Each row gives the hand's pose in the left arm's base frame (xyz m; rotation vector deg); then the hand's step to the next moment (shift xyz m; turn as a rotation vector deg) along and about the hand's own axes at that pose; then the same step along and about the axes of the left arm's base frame.
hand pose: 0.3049 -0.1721 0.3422 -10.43 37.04 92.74
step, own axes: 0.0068 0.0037 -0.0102 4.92 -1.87 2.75
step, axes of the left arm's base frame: -0.0072 0.0007 -0.0106 1.64 5.67 -0.63
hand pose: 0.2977 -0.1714 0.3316 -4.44 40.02 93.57
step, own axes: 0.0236 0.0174 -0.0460 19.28 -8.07 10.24
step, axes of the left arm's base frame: -0.0363 -0.0016 -0.0407 6.94 21.98 -3.20
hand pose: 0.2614 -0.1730 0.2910 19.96 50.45 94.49
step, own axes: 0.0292 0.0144 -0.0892 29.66 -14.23 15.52
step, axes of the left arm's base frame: -0.0762 -0.0054 -0.0564 11.82 33.81 -6.36
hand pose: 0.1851 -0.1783 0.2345 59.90 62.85 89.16
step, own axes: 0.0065 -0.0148 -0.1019 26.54 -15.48 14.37
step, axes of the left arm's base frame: -0.0957 -0.0085 -0.0377 11.61 30.79 -8.22
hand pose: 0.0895 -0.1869 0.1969 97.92 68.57 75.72
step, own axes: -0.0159 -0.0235 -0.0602 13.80 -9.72 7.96
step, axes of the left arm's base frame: -0.0652 -0.0081 -0.0103 6.06 16.64 -5.90
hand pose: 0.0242 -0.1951 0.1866 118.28 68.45 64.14
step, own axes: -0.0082 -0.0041 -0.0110 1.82 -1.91 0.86
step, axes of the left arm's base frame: -0.0134 -0.0049 -0.0005 0.35 2.50 -1.14
